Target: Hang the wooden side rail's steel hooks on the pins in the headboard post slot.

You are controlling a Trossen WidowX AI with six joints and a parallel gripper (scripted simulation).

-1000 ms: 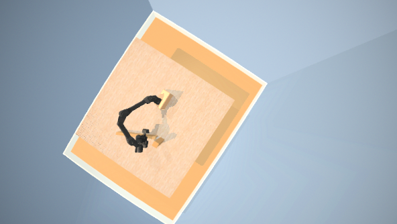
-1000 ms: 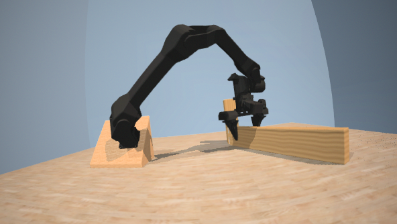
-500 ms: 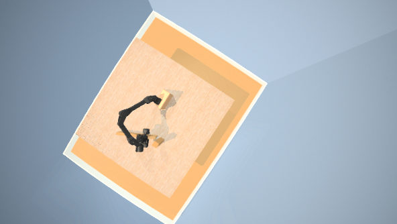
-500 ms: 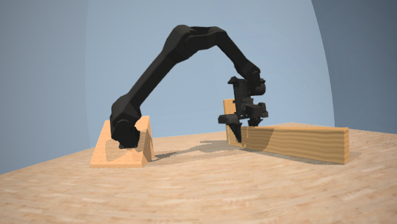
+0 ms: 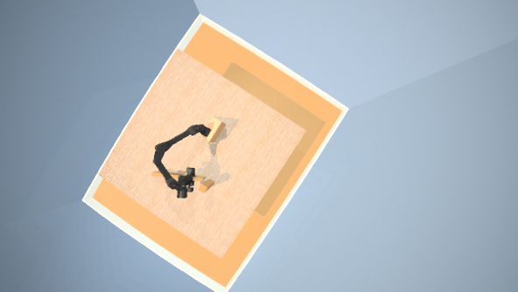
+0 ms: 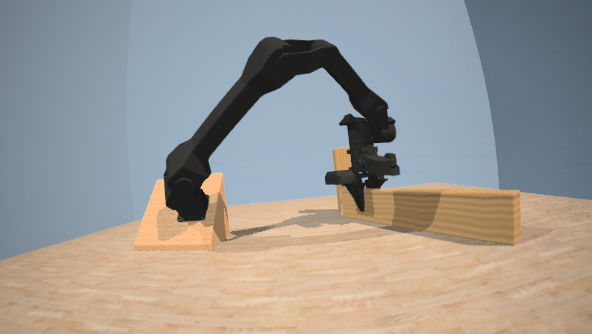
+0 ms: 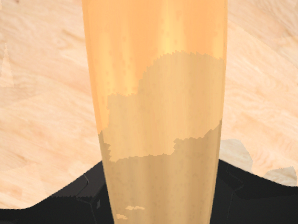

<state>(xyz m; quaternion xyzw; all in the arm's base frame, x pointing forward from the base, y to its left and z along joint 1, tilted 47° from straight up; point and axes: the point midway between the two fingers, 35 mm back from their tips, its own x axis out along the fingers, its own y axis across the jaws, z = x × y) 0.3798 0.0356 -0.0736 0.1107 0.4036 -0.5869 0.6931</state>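
Now: the headboard post 130 mm to the left of my gripper tip, 70 mm above it and 30 mm behind it.
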